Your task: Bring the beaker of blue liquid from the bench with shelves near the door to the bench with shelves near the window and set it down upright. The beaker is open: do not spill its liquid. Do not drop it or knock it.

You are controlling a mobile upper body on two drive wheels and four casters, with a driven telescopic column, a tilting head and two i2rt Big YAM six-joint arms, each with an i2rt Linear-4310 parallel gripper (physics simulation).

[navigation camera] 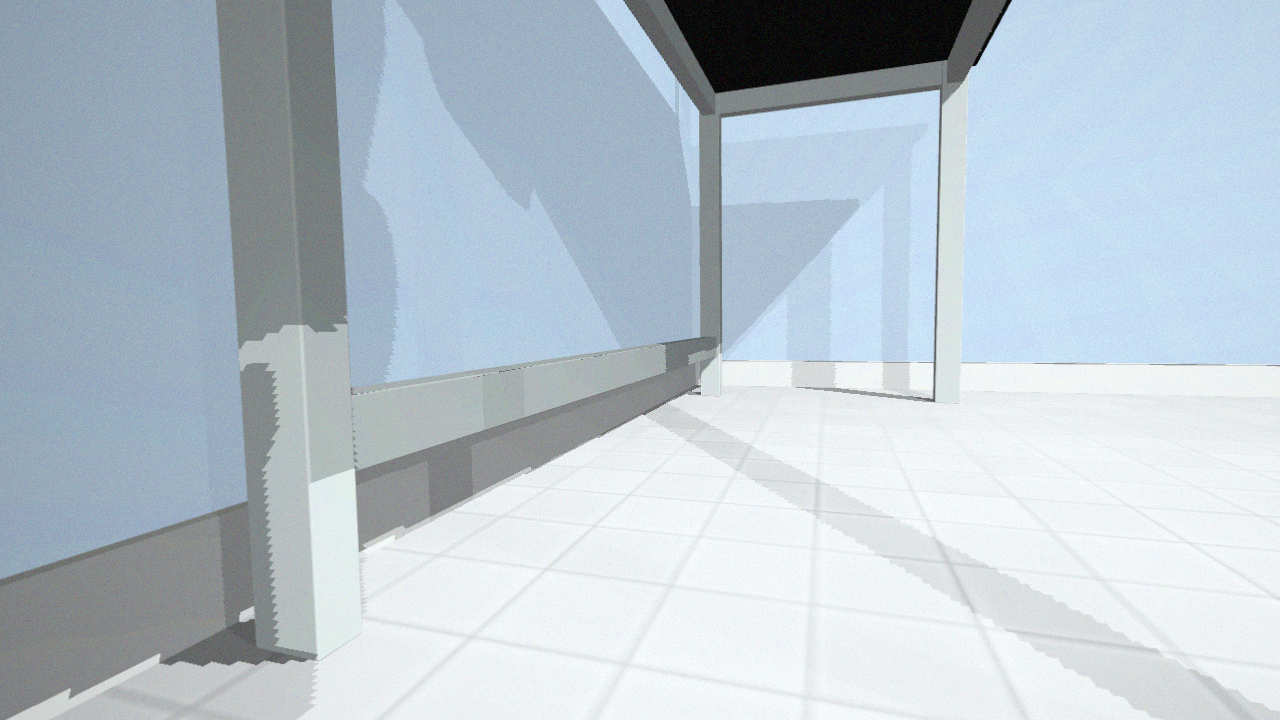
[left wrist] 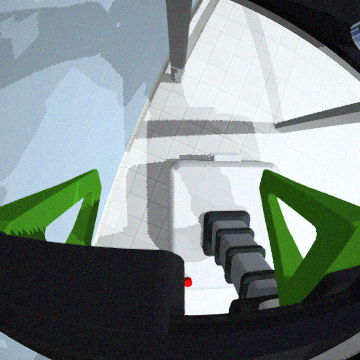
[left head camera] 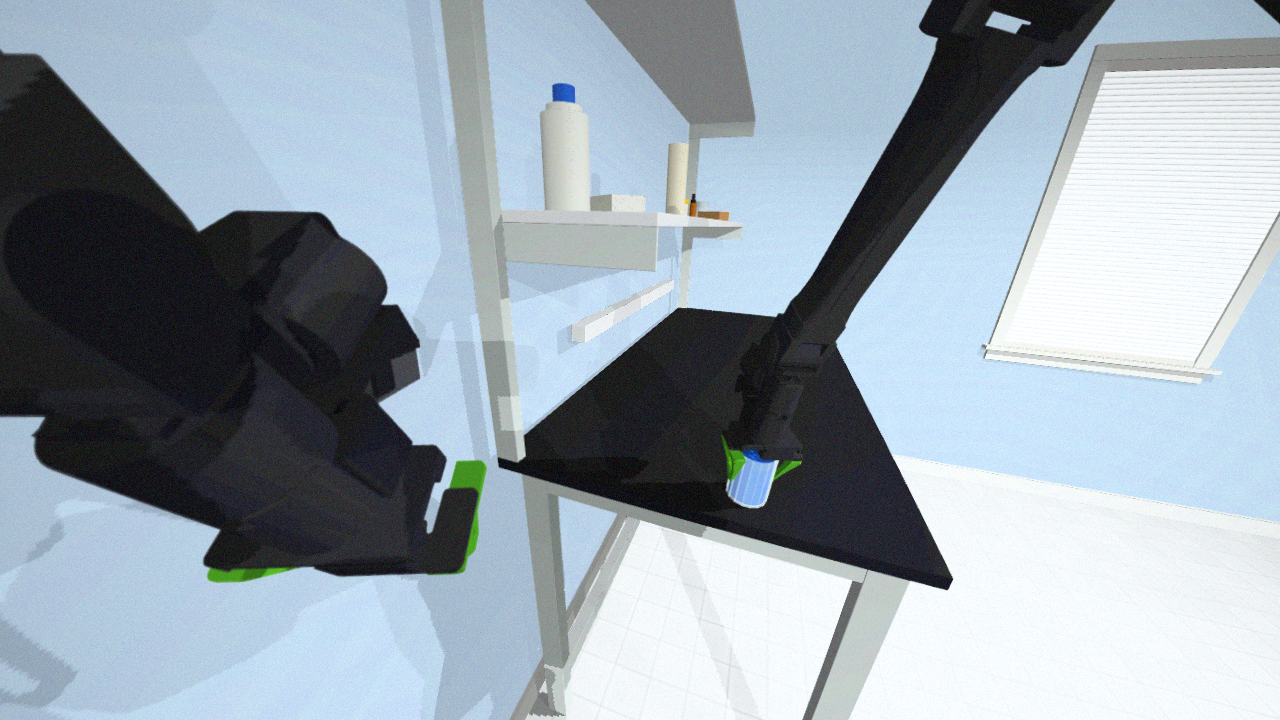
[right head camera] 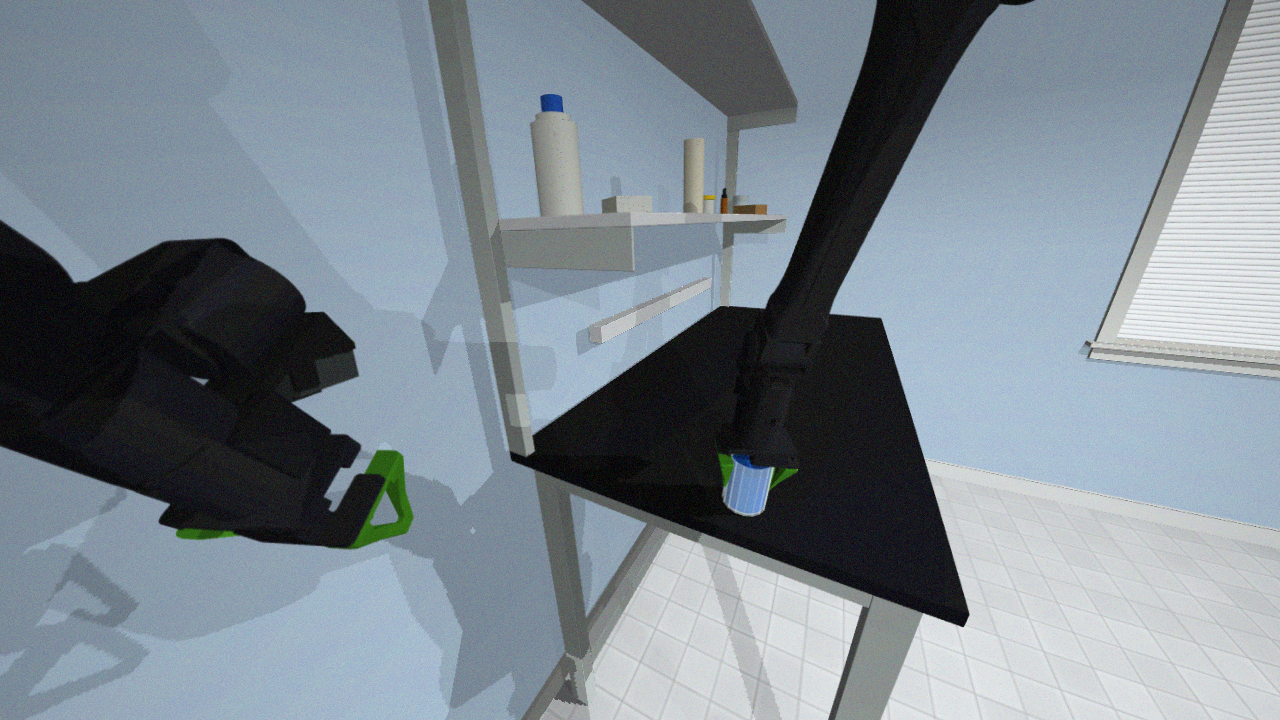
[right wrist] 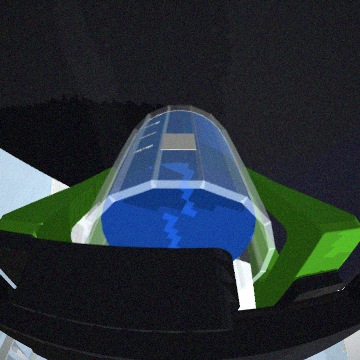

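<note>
The clear open beaker of blue liquid (left head camera: 750, 485) (right head camera: 746, 492) (right wrist: 180, 220) looks about upright, over the near part of the black bench top (left head camera: 881, 523) (right head camera: 895, 546). My right gripper (left head camera: 760, 465) (right head camera: 754, 471) (right wrist: 178, 176) is shut on the beaker, with one green finger on each side of it. Whether the beaker's base touches the bench top is hard to tell. Part of the beaker also shows at the right edge of the left wrist view (left wrist: 356, 36). My left gripper (left head camera: 347, 546) (right head camera: 295, 528) (left wrist: 180, 178) is open and empty, beside the blue wall, left of the bench.
A shelf (left head camera: 577, 246) (right head camera: 568, 248) over the bench holds a white bottle (left head camera: 564, 161) (right head camera: 556, 170) and small containers. A grey upright post (left head camera: 487, 223) (right head camera: 474, 223) stands at the bench's left corner. The window (left head camera: 1145, 214) (right head camera: 1199, 205) is at right. A bench leg (navigation camera: 290, 447) is close at left.
</note>
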